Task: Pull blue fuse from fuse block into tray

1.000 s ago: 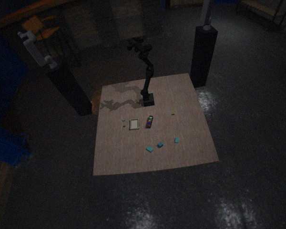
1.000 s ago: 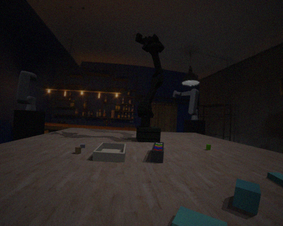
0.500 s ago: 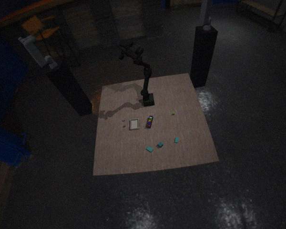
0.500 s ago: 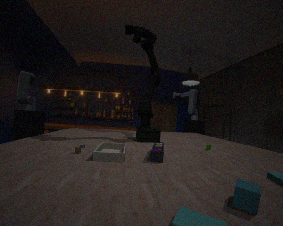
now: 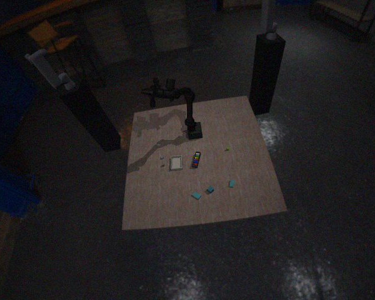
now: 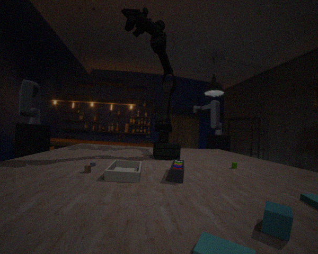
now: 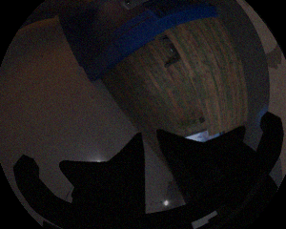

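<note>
Now: gripper tip 180 mm short of the blue fuse, 240 mm to the right of it and 710 mm above it. Round my gripper tip: white tray 140 mm ahead, 80 mm to the left, 730 mm below.
</note>
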